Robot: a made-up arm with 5 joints.
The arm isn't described. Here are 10 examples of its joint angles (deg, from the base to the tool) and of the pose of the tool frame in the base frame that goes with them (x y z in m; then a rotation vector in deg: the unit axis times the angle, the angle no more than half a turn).
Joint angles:
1: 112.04 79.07 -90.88 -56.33 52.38
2: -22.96 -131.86 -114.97 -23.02 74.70
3: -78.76 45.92 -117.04 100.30 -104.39
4: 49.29 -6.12 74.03 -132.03 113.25
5: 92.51 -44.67 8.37 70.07 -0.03
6: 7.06 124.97 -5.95 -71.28 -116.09
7: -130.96 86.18 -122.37 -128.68 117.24
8: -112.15 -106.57 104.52 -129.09 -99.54
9: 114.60 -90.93 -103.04 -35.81 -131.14
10: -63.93 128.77 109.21 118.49 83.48
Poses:
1: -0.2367 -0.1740 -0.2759 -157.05 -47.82 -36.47
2: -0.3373 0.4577 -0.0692 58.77 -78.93 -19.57
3: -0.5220 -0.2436 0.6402 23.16 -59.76 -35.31
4: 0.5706 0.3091 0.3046 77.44 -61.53 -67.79
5: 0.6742 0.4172 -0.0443 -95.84 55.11 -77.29
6: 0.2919 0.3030 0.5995 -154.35 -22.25 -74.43
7: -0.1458 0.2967 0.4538 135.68 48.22 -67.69
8: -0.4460 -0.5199 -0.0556 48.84 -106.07 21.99
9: 0.1692 0.1303 0.4935 -61.37 -109.58 -19.66
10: -0.0278 -0.0151 -0.4080 9.87 -73.33 57.53
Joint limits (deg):
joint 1: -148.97..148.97
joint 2: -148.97..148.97
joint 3: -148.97..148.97
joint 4: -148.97..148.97
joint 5: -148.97..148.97
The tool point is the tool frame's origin. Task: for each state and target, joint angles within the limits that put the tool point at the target. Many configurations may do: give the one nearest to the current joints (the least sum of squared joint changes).
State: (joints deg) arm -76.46 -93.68 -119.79 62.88 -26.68
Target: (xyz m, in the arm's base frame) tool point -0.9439 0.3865 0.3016
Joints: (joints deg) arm -43.41 -123.79 -99.65 73.40 -15.67
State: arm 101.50 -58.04 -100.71 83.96 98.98
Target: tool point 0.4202 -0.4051 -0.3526
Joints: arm 148.97 -11.78 -73.01 93.79 144.47
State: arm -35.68 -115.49 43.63 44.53 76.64
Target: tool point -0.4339 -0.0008 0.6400
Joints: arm -70.83 -107.91 40.65 35.97 89.02
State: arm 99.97 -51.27 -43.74 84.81 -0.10
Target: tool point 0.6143 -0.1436 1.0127
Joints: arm 60.65 -57.25 -68.14 73.19 5.22
